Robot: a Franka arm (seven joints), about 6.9 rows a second.
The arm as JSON. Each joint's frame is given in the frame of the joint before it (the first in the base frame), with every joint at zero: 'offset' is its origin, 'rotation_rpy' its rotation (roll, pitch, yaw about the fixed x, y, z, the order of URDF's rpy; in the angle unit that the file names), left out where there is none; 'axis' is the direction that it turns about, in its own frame. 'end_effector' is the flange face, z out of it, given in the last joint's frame.
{
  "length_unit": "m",
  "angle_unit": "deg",
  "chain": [
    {
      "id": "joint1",
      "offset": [
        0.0,
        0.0,
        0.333
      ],
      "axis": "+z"
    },
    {
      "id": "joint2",
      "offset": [
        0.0,
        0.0,
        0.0
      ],
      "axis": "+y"
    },
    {
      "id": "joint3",
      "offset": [
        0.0,
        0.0,
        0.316
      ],
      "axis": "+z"
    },
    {
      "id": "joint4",
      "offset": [
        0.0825,
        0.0,
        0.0
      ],
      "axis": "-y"
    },
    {
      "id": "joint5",
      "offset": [
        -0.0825,
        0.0,
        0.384
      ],
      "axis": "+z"
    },
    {
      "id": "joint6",
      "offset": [
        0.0,
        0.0,
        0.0
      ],
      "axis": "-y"
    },
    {
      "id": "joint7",
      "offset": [
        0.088,
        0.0,
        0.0
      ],
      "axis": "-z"
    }
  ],
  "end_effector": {
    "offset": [
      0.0,
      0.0,
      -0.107
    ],
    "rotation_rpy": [
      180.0,
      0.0,
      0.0
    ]
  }
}
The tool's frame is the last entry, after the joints.
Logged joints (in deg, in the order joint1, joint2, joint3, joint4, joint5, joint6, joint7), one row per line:
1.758 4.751 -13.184 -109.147 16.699 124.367 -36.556
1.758 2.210 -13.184 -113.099 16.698 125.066 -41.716
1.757 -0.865 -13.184 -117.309 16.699 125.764 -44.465
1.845 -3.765 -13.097 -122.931 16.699 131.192 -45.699
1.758 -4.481 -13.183 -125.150 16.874 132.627 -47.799
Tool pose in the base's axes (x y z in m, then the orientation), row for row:
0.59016 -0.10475 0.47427 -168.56 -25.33 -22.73
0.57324 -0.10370 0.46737 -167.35 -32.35 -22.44
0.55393 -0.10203 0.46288 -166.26 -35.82 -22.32
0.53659 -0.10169 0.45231 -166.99 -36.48 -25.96
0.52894 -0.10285 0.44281 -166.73 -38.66 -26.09
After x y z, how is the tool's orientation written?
As a rotation vector, in degrees.
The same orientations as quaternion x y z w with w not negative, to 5 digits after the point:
-0.97781 -0.14694 -0.13186 0.07009
-0.97100 -0.18770 -0.13020 0.07046
-0.96661 -0.20825 -0.12977 0.07382
-0.96402 -0.21060 -0.14987 0.06202
-0.96130 -0.22290 -0.15042 0.05991

